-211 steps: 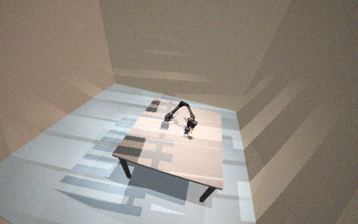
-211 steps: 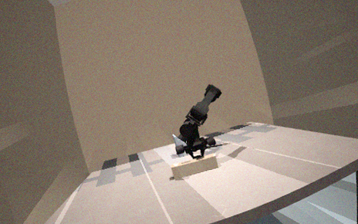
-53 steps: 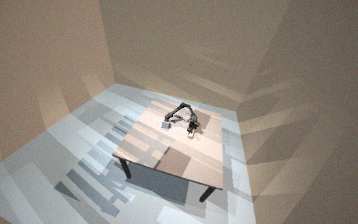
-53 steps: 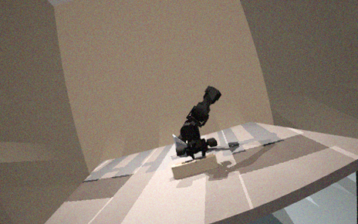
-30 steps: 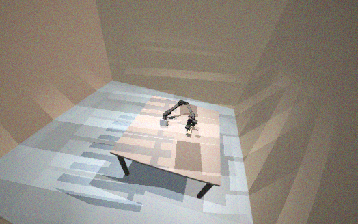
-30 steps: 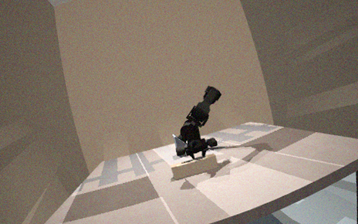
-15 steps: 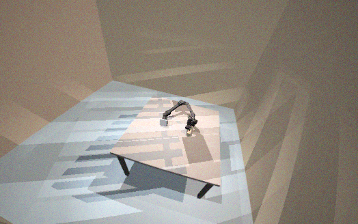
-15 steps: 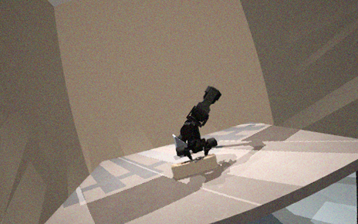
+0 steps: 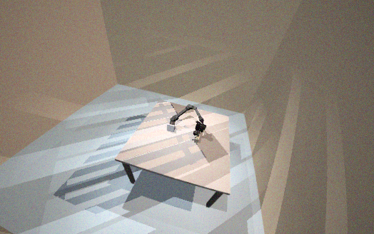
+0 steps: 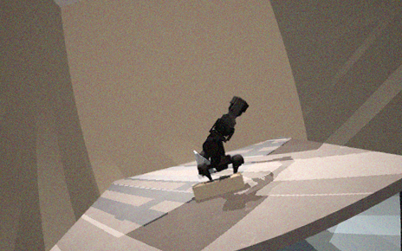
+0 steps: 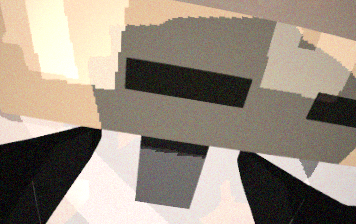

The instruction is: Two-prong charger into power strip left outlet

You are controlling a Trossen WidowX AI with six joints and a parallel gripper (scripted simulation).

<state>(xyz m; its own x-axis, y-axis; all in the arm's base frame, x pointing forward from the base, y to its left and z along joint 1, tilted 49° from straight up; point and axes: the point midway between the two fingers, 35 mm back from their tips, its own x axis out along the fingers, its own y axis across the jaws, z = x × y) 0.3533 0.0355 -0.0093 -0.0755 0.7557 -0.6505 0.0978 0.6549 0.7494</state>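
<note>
The two-prong charger lies 20 mm ahead of my gripper tip and 10 mm above it.
</note>
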